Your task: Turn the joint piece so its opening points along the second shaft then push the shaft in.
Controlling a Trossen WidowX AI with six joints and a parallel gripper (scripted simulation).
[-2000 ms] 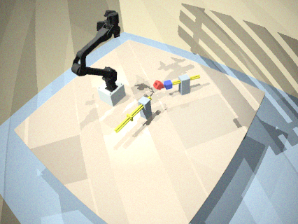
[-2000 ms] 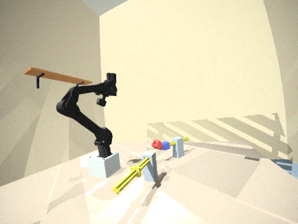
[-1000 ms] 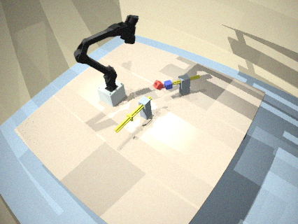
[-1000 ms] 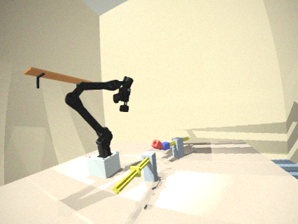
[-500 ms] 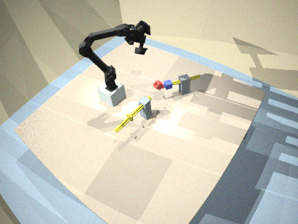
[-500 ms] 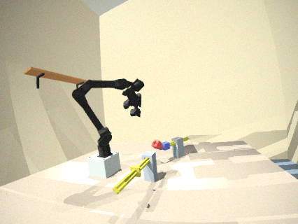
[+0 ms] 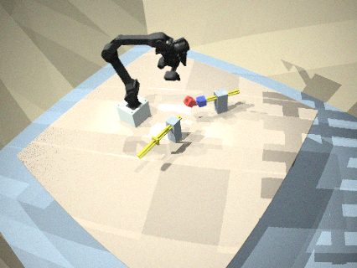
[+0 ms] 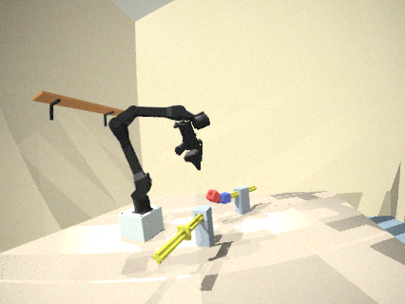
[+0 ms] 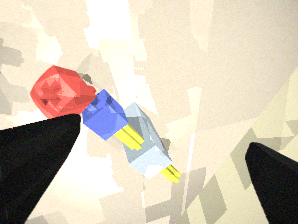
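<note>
Now: gripper tip 14 cm above the red joint piece, 6 cm short of it and 3 cm to the left of it.
</note>
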